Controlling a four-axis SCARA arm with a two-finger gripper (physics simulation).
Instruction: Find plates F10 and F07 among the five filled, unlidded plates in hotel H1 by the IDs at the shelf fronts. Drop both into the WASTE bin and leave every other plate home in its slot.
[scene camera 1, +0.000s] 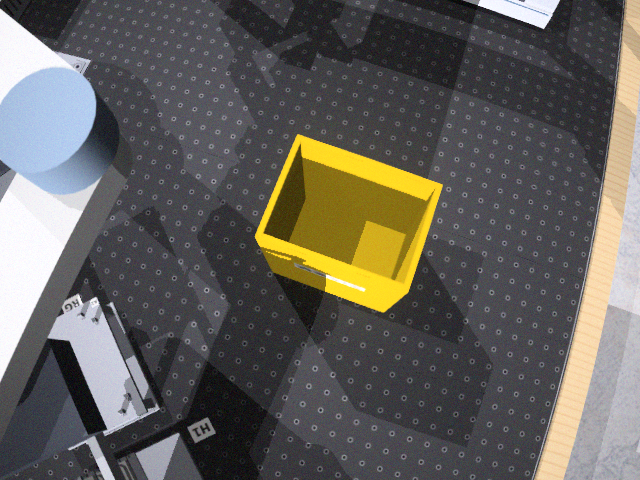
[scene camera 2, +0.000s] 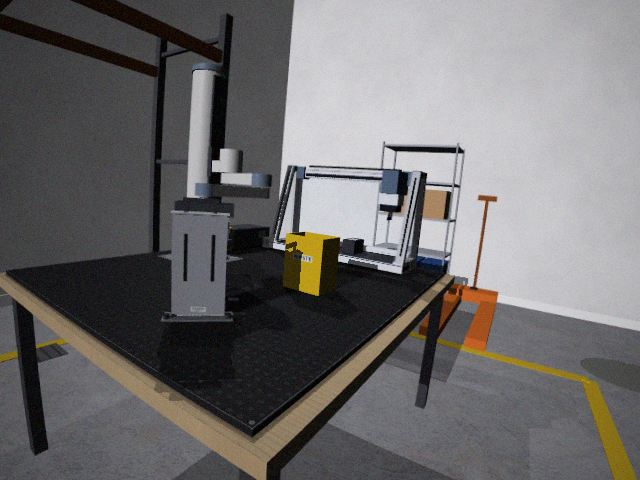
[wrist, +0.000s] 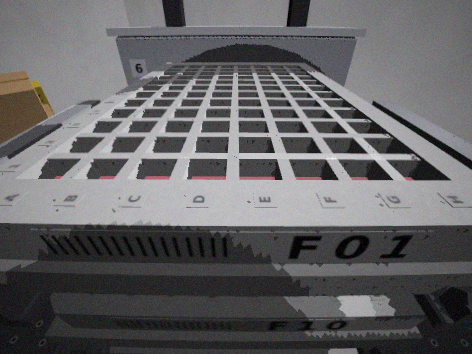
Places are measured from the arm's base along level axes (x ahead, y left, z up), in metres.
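Where they show: gripper, fingertip midpoint: (wrist: 236, 119).
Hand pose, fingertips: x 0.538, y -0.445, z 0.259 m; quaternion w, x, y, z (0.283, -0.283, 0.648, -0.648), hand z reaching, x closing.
Each offset is from my fingertips to the top centre of the thing. "spot": to the spot under its first point.
In the wrist view, plate F01 {dx -0.017, dy +0.017, dz +0.020 m} (wrist: 350, 245) fills the middle, unlidded, with red in its nearest wells. Plate F10 {spot: dx -0.073, dy +0.047, dz -0.012 m} (wrist: 307, 325) lies in shadow on the shelf below. Hotel H1 {spot: dx +0.030, dy -0.027, dz +0.035 m} (wrist: 235, 32) shows its top board and back panel behind them, with a "6" label. Plate F07 does not show in the wrist view. My gripper (wrist: 236, 119) is open and empty, one finger toward each side of plate F01; how far forward the tips reach is unclear. The yellow WASTE bin {dx +0.108, dy +0.419, dz -0.046 m} (scene camera 1: 372, 297) (scene camera 2: 328, 266) stands upright, with no plate visible inside.
The arm (scene camera 1: 31, 222) (scene camera 2: 242, 179) reaches in at the left in scene camera 1. The H1 label {spot: dx +0.008, dy +0.127, dz -0.246 m} (scene camera 1: 201, 429) lies near the lower edge. A grey regrip stand (scene camera 1: 98, 372) is beside it. A gantry machine (scene camera 2: 351, 172) stands behind the bin; a grey tower (scene camera 2: 199, 263) stands left of it.
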